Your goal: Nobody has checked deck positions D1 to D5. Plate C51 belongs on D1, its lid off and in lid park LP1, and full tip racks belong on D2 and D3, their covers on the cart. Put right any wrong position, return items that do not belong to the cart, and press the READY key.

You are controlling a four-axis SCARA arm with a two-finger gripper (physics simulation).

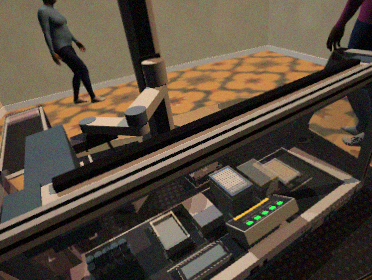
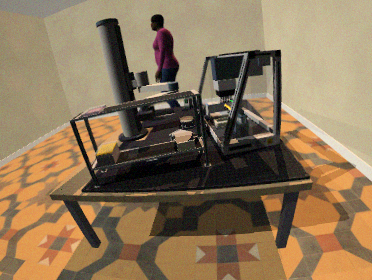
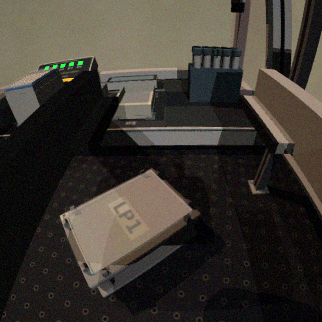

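Pixels of known places: gripper, fingertip midpoint: (image 2: 174, 113) (image 3: 178, 83); arm's base at its link origin: (image 2: 133, 135).
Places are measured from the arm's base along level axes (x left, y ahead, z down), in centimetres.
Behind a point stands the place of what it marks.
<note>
My gripper (image 3: 178, 83) @(x -29.4, y 43.5, z -22.3 cm) is shut and empty; its fingers stand at their narrow setting, with a gap between them. The lid park LP1 (image 3: 127, 220) @(x -24.1, y 43.5, z -7.1 cm) lies below and in front of it, its label bare. On the deck are a blue-edged tip rack (image 1: 230, 180) (image 3: 32, 92), a grey block (image 1: 257, 172) @(x 21.9, y 65.4, z -12.9 cm), a flat beige plate or rack (image 1: 281, 170), a white-grey block (image 1: 206, 217) @(x -2.3, y 74.4, z -10.6 cm) and a pale open tray (image 1: 170, 231) @(x -14.3, y 71.7, z -6.9 cm) (image 3: 137, 107) @(x -17.3, y 67.0, z -8.8 cm). The cart (image 2: 150, 159) @(x -62.4, y 35.3, z -11.0 cm) bears a yellow-topped rack (image 2: 106, 152) @(x -65.6, y 15.8, z -18.0 cm) and a pale box (image 2: 184, 136) @(x -49.9, y 50.6, z -15.4 cm). Deck labels, plate C51's label and the READY key cannot be made out.
A tube rack (image 1: 112, 257) (image 3: 215, 82) @(x -32.3, y 78.3, z -11.2 cm) and a long trough (image 1: 204, 261) also stand on the deck. A panel with green lights (image 1: 262, 219) (image 3: 65, 66) @(x 11.6, y 83.0, z -14.0 cm) is at its edge. The enclosure's posts (image 2: 237, 100) @(x -45.3, y 78.1, z -29.4 cm) surround the deck. Two people (image 1: 65, 45) (image 2: 165, 50) are behind the table (image 2: 180, 196) @(x -75.0, y 49.0, z 1.0 cm).
</note>
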